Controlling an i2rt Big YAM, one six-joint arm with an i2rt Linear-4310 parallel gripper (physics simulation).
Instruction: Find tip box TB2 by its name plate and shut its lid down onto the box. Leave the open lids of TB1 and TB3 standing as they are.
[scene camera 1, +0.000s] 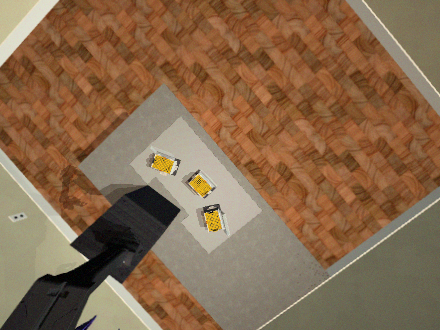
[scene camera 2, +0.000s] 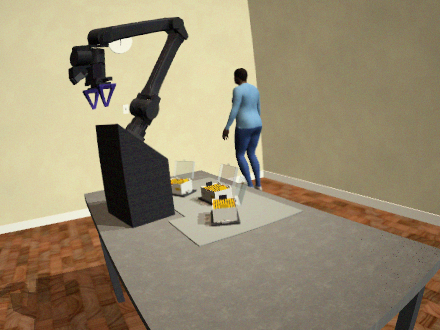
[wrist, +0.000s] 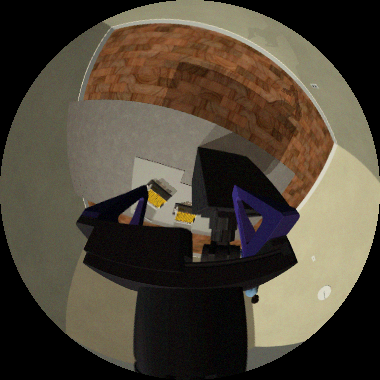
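Seen in the pictures: gripper, between the fingertips: (scene camera 1: 107, 323) (scene camera 2: 100, 108) (wrist: 189, 189); arm's base, origin of its link: (scene camera 1: 129, 245) (scene camera 2: 131, 138) (wrist: 223, 212).
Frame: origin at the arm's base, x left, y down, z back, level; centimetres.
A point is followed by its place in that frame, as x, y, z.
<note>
Three white tip boxes with yellow tip racks stand on a pale mat (scene camera 1: 235, 200) {-16.0, 32.5, -46.9} (scene camera 2: 270, 210) {-21.7, 32.6, -47.6} (wrist: 145, 170) {-28.7, 32.6, -18.5}, each with a clear lid standing open. One end box (scene camera 1: 213, 220) {-18.0, 26.8, -29.9} (scene camera 2: 224, 212) (wrist: 157, 197) {-16.7, 26.9, -27.9} has its lid (scene camera 1: 226, 225) {-21.3, 18.4, -37.2} (scene camera 2: 242, 192) {-26.1, 21.3, -34.1} upright. The middle box (scene camera 1: 201, 184) {4.2, 26.9, -35.5} (scene camera 2: 216, 191) {-1.2, 26.9, -33.1} (wrist: 185, 214) {3.1, 26.8, -32.3} has its lid (scene camera 2: 228, 172) {5.9, 21.4, -42.0} raised. The other end box (scene camera 1: 164, 163) (scene camera 2: 181, 186) {19.6, 27.8, -22.9} also has its lid (scene camera 2: 185, 168) {30.7, 21.9, -28.6} raised. The name plates are too small to read, so I cannot tell which is TB2. My gripper (scene camera 2: 100, 106) {-17.8, -13.9, 11.5} (wrist: 189, 189) {-17.8, -13.9, 11.5} is open and empty, high above the table, away from the boxes.
A tall black block (scene camera 1: 145, 210) {9.2, 9.7, -8.9} (scene camera 2: 135, 180) {-9.0, 14.8, 1.2} (wrist: 225, 180) {-4.6, 3.6, 7.7} under the arm's base stands on the grey table (scene camera 1: 280, 280) {-76.1, 32.9, -43.9} (scene camera 2: 300, 270) {-67.0, 32.9, -31.7} (wrist: 110, 130) {-55.8, 32.9, -4.9}, beside the mat. A person (scene camera 2: 247, 107) in blue stands beyond the table.
</note>
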